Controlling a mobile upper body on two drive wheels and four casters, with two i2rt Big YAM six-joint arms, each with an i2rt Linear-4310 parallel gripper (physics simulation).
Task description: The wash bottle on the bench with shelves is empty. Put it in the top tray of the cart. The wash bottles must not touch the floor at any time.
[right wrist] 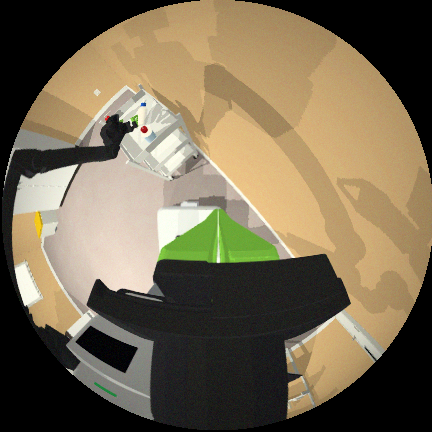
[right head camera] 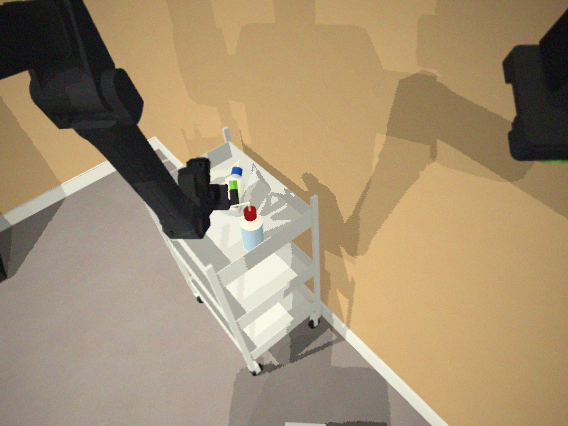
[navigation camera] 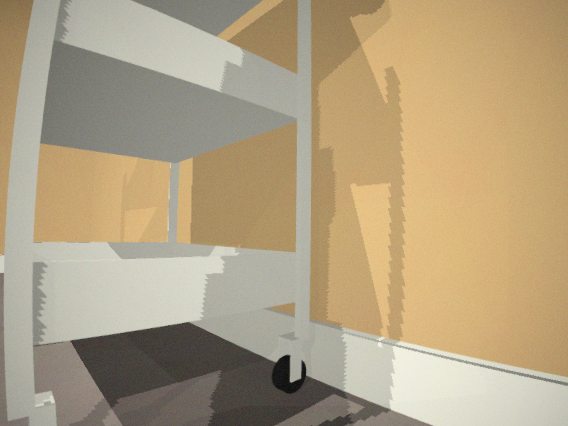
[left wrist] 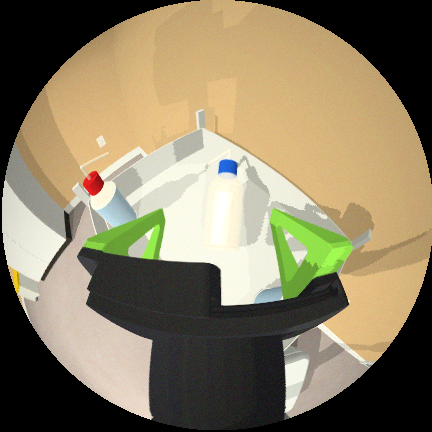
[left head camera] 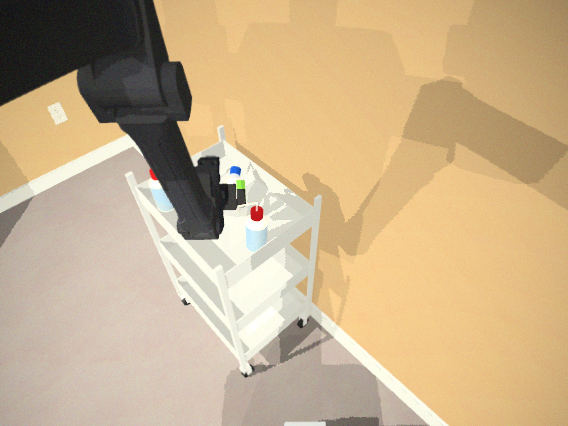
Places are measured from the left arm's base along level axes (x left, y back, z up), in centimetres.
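Pixels of known places: left gripper, between the fingertips: (right wrist: 129,117) (left wrist: 217,214); right gripper, between the fingertips: (right wrist: 217,214) (right head camera: 519,150).
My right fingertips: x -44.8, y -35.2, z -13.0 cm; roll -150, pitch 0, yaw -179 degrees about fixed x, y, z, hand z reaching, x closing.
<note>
Ahead of a thing's pixels: the offset from my right fingertips to its top centre. "spot": to the spot under its first point.
The empty, whitish wash bottle with a blue cap @(spot: dx +43.0, dy -56.4, dz -53.0 cm) (left head camera: 234,172) (right head camera: 236,172) (left wrist: 223,215) (right wrist: 142,115) stands upright in the cart's top tray (left head camera: 296,228) (right head camera: 295,226) (left wrist: 189,145). My left gripper (left head camera: 241,188) (right head camera: 233,187) (left wrist: 217,214) (right wrist: 129,117) is open and empty. In the left wrist view its green fingers stand wide apart, one on either side of the bottle's outline, with the bottle beyond them. In the left head camera the gripper partly hides the bottle. My right gripper (right wrist: 217,214) is shut and empty, away from the cart.
Two red-capped bottles with blue contents share the tray: one @(dx +36.4, dy -35.9, dz -44.1 cm) (left head camera: 256,235) (right head camera: 252,236) (right wrist: 149,134) at the near end, one @(dx +63.8, dy -52.4, dz -44.3 cm) (left head camera: 164,196) (left wrist: 117,207) at the left corner. The cart's post @(spot: dx +19.3, dy -42.3, dz -100.6 cm) (navigation camera: 303,200) stands close to the orange wall (navigation camera: 480,175). A wheel @(spot: dx +20.9, dy -41.3, dz -124.9 cm) (navigation camera: 289,374) shows below.
</note>
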